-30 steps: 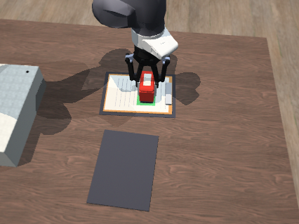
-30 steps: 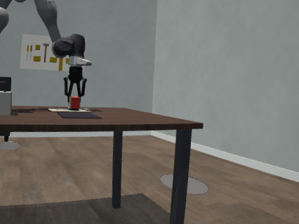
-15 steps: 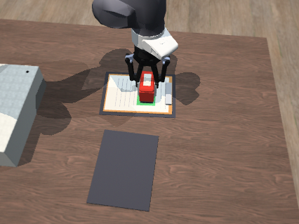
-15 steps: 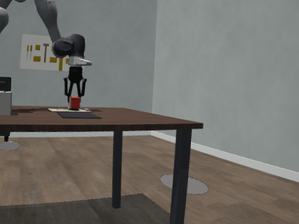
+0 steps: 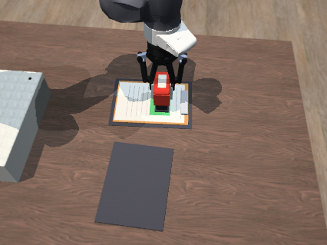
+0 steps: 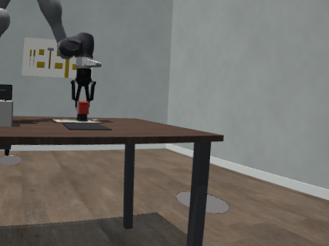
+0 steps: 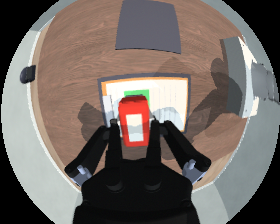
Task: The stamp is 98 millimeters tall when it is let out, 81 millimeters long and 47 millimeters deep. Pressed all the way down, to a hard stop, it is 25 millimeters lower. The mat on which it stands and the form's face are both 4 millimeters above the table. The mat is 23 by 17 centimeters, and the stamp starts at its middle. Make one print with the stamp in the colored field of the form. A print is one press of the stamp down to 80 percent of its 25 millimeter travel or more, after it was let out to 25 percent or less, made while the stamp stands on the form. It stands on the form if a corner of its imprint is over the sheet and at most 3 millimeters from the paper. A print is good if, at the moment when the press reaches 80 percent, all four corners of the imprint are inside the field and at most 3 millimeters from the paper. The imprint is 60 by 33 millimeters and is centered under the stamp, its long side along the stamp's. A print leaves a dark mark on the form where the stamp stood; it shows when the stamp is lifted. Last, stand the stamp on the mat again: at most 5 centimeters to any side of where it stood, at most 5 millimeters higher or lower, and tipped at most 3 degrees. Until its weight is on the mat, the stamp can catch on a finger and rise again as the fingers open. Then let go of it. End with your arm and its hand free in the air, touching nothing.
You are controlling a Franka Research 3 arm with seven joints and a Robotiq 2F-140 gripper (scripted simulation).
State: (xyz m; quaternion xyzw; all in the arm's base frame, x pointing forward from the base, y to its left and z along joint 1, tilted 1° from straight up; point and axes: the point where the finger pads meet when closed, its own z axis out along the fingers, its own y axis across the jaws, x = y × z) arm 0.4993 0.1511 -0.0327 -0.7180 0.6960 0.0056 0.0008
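My hand is 5 cm past the dark grey mat, 27 cm to the left of it and 7 cm above it. The rest, counted from my hand: form: 2 cm behind, 7 cm below; red stamp: 2 cm below.
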